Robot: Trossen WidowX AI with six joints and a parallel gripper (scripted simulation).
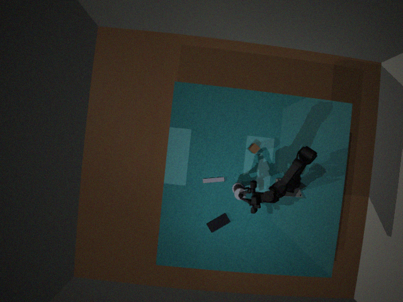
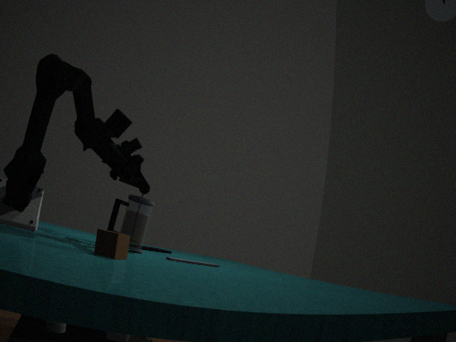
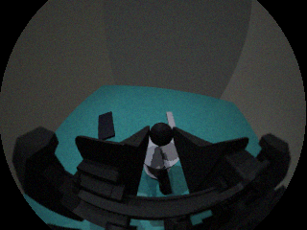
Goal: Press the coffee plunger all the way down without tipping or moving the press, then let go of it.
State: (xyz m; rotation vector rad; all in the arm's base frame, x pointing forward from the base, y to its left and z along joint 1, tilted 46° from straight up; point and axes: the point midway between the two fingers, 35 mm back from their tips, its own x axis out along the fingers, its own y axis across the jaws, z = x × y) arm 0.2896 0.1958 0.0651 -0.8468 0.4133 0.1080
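My gripper tip is now 30 mm past the coffee press, 20 mm to the left of it and 90 mm above it. Also, from my gripper tip: orange cube 60 mm behind, 310 mm to the right, 160 mm below.
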